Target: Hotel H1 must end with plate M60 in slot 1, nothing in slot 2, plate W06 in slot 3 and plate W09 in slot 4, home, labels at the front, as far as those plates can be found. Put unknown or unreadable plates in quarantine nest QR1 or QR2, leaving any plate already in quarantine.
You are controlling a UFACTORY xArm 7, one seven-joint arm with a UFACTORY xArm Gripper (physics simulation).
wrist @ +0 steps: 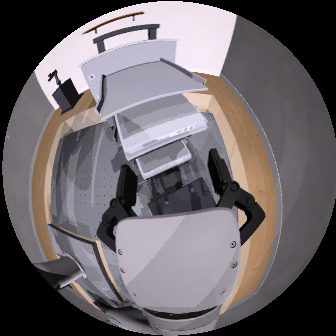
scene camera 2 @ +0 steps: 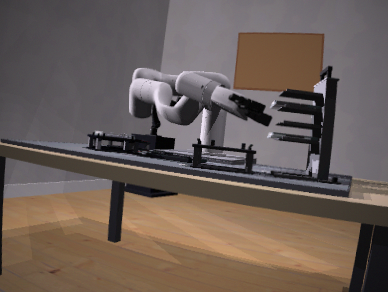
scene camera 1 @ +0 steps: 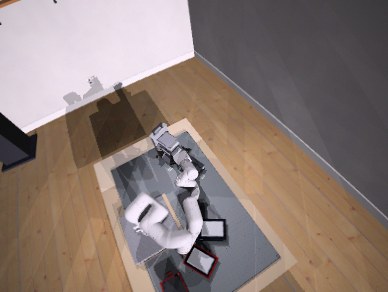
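Where they show: gripper, fingertip midpoint: (wrist: 168,163) (scene camera 2: 266,116) (scene camera 1: 176,150); arm's base at its link origin: (wrist: 74,265) (scene camera 2: 210,154).
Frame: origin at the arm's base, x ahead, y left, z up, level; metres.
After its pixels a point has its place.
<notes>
The hotel (scene camera 1: 165,140) @[y 0.429, x 0.312, z 0.203 m] (scene camera 2: 327,130) @[y 0.529, x 0.356, z 0.112 m] (wrist: 175,49) @[y 0.516, x 0.362, z 0.224 m] is an upright tower with four shelves. In scene camera 2, pale plates lie on the second shelf from the top and the bottom one; the top shelf (scene camera 2: 302,94) @[y 0.455, x 0.361, z 0.200 m] and third shelf (scene camera 2: 300,124) @[y 0.457, x 0.365, z 0.121 m] look bare. In the wrist view the upper plate (wrist: 162,131) @[y 0.372, x 0.350, z 0.176 m] has a front label washed out by glare; a lower plate (wrist: 164,161) @[y 0.377, x 0.351, z 0.093 m] shows below it, its label unreadable. My gripper (scene camera 2: 259,114) @[y 0.359, x 0.356, z 0.135 m] (wrist: 168,163) @[y 0.359, x 0.356, z 0.135 m] is open and empty, in front of the hotel and apart from both plates.
A dark raised stand (scene camera 2: 225,149) @[y 0.297, x 0.461, z 0.035 m] (wrist: 185,196) @[y 0.327, x 0.391, z 0.040 m] is below my gripper. A black-rimmed nest (scene camera 1: 224,230) @[y -0.233, x 0.403, z 0.044 m] and a red-rimmed nest (scene camera 1: 216,269) @[y -0.397, x 0.280, z -0.019 m] have pale insides; another red-rimmed nest (scene camera 1: 172,282) @[y -0.360, x 0.033, z 0.020 m] looks dark inside. A thin tan strip (scene camera 1: 171,210) @[y 0.044, x 0.181, z -0.020 m] lies beside the arm.
</notes>
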